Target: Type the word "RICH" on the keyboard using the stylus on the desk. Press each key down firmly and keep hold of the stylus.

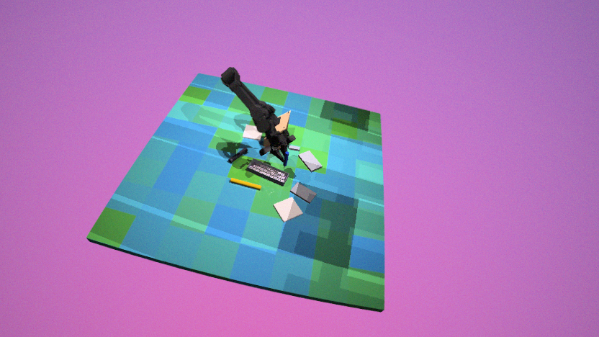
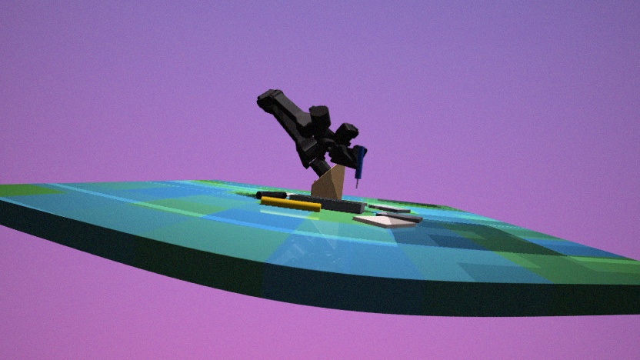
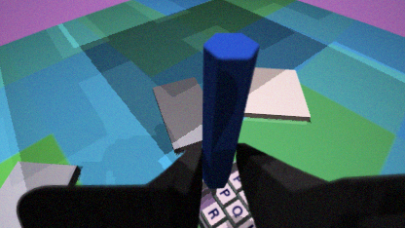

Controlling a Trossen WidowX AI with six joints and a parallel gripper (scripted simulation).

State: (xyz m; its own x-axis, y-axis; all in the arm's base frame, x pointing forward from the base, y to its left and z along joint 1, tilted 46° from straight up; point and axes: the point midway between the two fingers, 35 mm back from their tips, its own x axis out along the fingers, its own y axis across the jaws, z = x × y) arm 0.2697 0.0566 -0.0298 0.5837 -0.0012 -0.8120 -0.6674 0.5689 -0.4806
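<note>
My gripper tip is now 9 cm short of the yellow bar, 17 cm to the left of it and 11 cm above it. The rest, counted from my gripper tip: stylus: 2 cm below.
</note>
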